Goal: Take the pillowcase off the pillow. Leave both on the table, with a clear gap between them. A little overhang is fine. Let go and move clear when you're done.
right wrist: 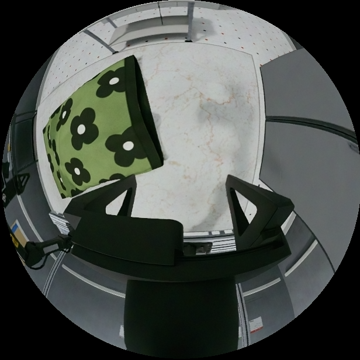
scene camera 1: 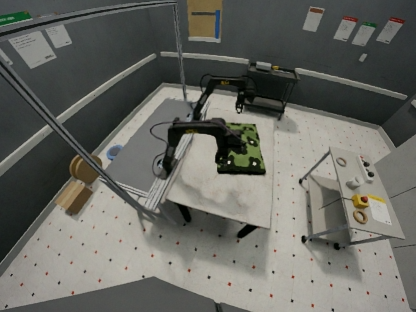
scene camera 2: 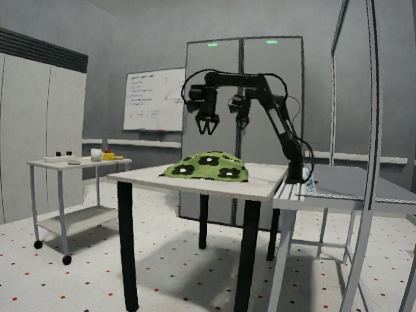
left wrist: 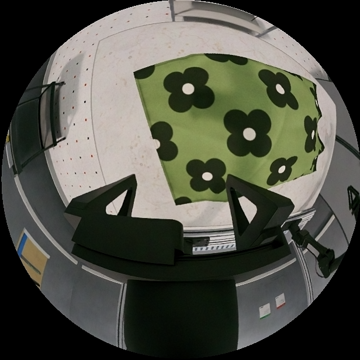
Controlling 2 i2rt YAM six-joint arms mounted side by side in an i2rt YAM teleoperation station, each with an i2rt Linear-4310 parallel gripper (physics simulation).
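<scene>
The green pillowcase [scene camera 1: 254,145] [scene camera 2: 220,162] [left wrist: 220,115] [right wrist: 95,125] with dark flowers lies on the pale marbled table [scene camera 1: 210,197] [scene camera 2: 140,175] [left wrist: 117,120] [right wrist: 210,110]. It bulges in the middle. Its dark hem [right wrist: 135,90] lies at the lower end in scene camera 1 and looks slightly parted in the right wrist view. The pillow itself does not show. My left gripper [scene camera 1: 239,110] [scene camera 2: 206,133] [left wrist: 181,178] is open and empty, above the table beyond the pillowcase's upper end in scene camera 1. My right gripper [scene camera 1: 221,164] [scene camera 2: 242,128] [right wrist: 180,179] is open and empty, above the table near the hem end.
A white cart [scene camera 1: 325,185] [scene camera 2: 80,162] with a mug and tape rings stands apart from the table. A dark cart [scene camera 1: 272,72] stands behind the table in scene camera 1. The arms' grey bench [scene camera 1: 145,135] and its metal frame post [scene camera 1: 181,55] adjoin the table.
</scene>
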